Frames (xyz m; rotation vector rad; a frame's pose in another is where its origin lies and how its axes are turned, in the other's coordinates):
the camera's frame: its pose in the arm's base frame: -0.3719 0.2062 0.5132 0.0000 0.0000 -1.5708
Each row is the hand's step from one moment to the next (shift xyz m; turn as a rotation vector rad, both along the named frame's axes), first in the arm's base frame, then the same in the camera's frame.
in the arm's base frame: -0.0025 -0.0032 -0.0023 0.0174 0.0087 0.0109
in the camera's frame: 0.0032 -0.0025 -0.0023 -0.0087 0.0174 0.0109
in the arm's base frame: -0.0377 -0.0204 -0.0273 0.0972 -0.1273 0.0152
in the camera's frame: 0.0204 -0.0377 -0.0273 0.1273 0.0972 0.0152
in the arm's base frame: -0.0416 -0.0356 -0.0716 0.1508 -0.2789 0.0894
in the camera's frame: 0.0356 -0.0416 -0.0716 0.2789 0.1508 0.0894
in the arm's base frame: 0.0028 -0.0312 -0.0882 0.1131 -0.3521 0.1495
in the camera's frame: 0.0312 0.0028 -0.0882 0.3521 0.1131 0.1495
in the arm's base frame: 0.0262 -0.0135 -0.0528 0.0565 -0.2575 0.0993
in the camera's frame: 0.0135 0.0262 -0.0528 0.2575 0.0565 0.0993
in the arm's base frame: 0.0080 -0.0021 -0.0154 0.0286 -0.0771 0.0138
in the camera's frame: 0.0021 0.0080 -0.0154 0.0771 0.0286 0.0138
